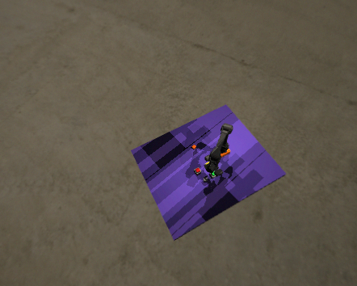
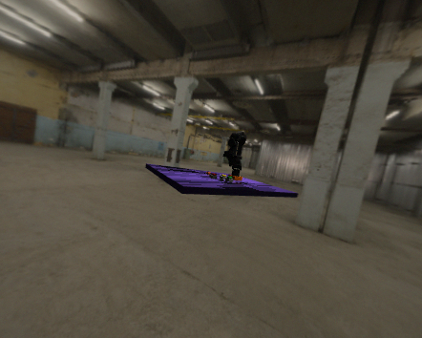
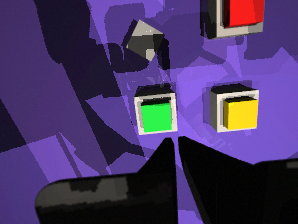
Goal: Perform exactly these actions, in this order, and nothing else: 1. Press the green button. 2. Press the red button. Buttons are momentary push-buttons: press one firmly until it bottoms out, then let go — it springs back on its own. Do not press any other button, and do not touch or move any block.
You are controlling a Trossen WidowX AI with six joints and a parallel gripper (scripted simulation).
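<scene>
My gripper tip is now 11 cm short of the red button, 9 cm above it and 7 cm to the left of it. The rest, counted from my gripper tip: grey block (12 cm below, 7 cm ahead, 3 cm to the left); then yellow button (9 cm to the right, 9 cm below); then green button (9 cm below, 1 cm to the left, 1 cm behind).
</scene>
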